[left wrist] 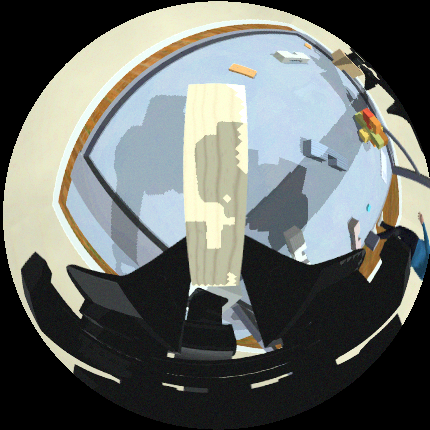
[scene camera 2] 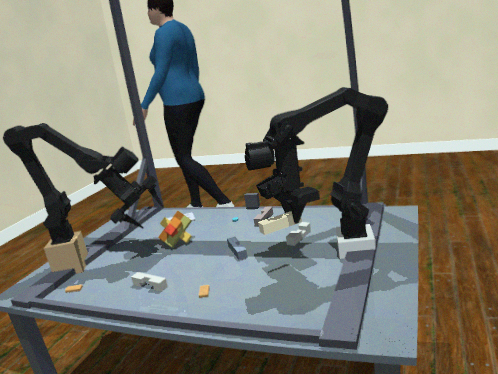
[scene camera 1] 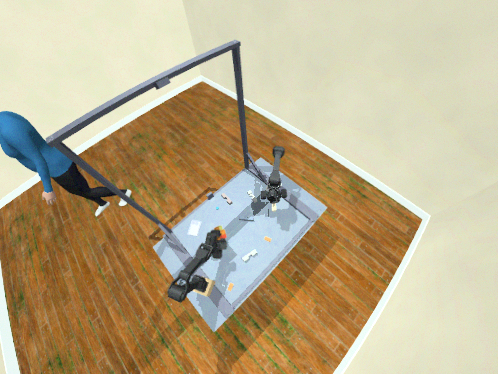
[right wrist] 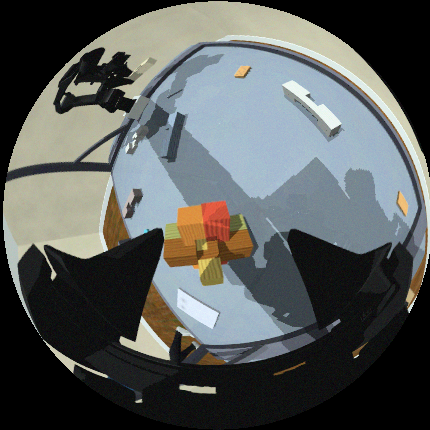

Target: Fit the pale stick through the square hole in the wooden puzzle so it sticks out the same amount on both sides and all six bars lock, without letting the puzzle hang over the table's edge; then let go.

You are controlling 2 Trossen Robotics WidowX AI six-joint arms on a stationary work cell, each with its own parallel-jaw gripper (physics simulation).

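Seen in the pictures: left gripper, fingertip midpoint: (left wrist: pixel 213 239) (scene camera 2: pixel 293 222) (right wrist: pixel 134 78); right gripper, fingertip midpoint: (scene camera 2: pixel 153 217) (right wrist: pixel 228 235); left arm's base at its link origin: (left wrist: pixel 204 301) (scene camera 2: pixel 354 233) (right wrist: pixel 130 105); right arm's base at its link origin: (scene camera 2: pixel 62 239) (scene camera 1: pixel 202 285).
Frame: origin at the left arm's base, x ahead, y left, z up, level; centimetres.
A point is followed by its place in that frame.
Note:
The pale stick (scene camera 1: pixel 274 206) @[x 21.7, y 11.2, z 11.2 cm] (scene camera 2: pixel 275 224) @[x 20.5, y 11.9, z 10.3 cm] (left wrist: pixel 215 165) @[x 20.3, y 10.0, z 11.2 cm] (right wrist: pixel 144 69) @[x 22.4, y 9.8, z 9.0 cm] is held above the table by my left gripper (scene camera 2: pixel 296 212) @[x 16.2, y 7.6, z 8.6 cm] (left wrist: pixel 213 239) @[x 16.2, y 7.6, z 8.6 cm], which is shut on it near one end; its long free part points away from the fingers. The wooden puzzle (scene camera 2: pixel 175 229) (left wrist: pixel 371 128) (right wrist: pixel 207 242), of orange, red, brown and yellow-green bars, rests tilted on the table at the left in scene camera 2, well apart from the stick. My right gripper (scene camera 2: pixel 148 206) (right wrist: pixel 228 235) @[x 61.4, y -8.1, z 7.9 cm] is open and empty, over and beside the puzzle. I cannot make out the square hole clearly.
A white notched block (scene camera 2: pixel 148 282) @[x 57.3, y 14.3, z -2.7 cm] (right wrist: pixel 312 110) @[x 59.3, y 10.3, z -2.5 cm] and orange tiles (scene camera 2: pixel 73 288) @[x 83.0, y 12.9, z -4.2 cm] (scene camera 2: pixel 204 290) @[x 40.9, y 17.6, z -4.2 cm] lie toward the front. A blue-grey block (scene camera 2: pixel 237 247) @[x 34.7, y -2.5, z -2.2 cm] lies between the arms. A pale notched block (scene camera 2: pixel 298 233) @[x 16.5, y -9.0, z -2.5 cm] and a pinkish block (scene camera 2: pixel 263 216) @[x 29.0, y -25.9, z -2.5 cm] lie near the left gripper. A dark cube (scene camera 2: pixel 251 200) @[x 35.0, y -40.9, z -1.6 cm] stands at the back.

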